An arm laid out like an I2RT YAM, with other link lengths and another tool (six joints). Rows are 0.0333 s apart.
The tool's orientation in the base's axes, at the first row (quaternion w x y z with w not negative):
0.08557, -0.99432, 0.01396, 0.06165
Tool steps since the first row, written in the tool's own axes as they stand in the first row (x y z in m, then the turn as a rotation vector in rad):
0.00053, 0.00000, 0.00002, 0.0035, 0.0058, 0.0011
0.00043, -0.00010, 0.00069, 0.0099, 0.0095, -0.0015
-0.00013, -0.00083, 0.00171, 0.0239, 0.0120, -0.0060
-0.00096, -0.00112, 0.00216, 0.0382, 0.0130, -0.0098
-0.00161, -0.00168, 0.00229, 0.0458, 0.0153, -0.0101
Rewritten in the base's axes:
0.00052, -0.00001, -0.00009, 0.0031, -0.0056, -0.0025
0.00035, 0.00021, -0.00071, 0.0096, -0.0098, -0.0014
-0.00030, 0.00111, -0.00152, 0.0240, -0.0133, 0.0009
-0.00117, 0.00149, -0.00180, 0.0386, -0.0151, 0.0026
-0.00181, 0.00208, -0.00175, 0.0461, -0.0176, 0.0016

